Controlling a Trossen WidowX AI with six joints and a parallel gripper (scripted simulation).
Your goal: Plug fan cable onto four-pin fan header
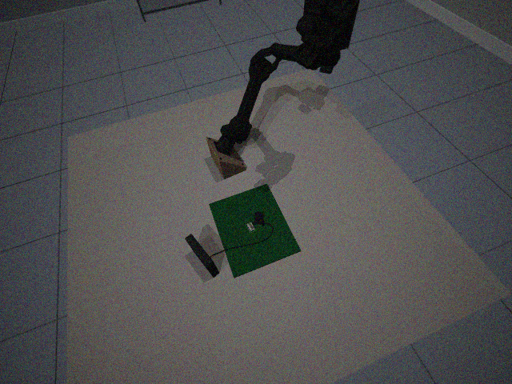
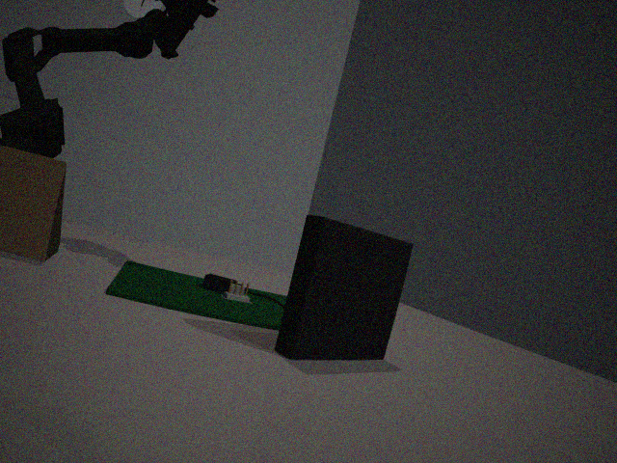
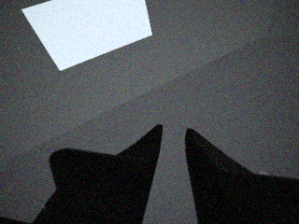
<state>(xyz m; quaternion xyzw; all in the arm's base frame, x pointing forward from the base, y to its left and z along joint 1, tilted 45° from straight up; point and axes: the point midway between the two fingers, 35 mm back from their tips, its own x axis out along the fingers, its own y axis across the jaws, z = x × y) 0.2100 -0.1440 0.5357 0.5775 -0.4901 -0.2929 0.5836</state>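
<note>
Right now the black plug is 590 mm below my gripper tip, 230 mm to the right of it and 140 mm ahead of it. Also, from my gripper tip: green board (620 mm below, 260 mm to the right, 160 mm ahead); white four-pin fan header (610 mm below, 270 mm to the right, 160 mm ahead); black fan (550 mm below, 440 mm to the right, 220 mm ahead).
</note>
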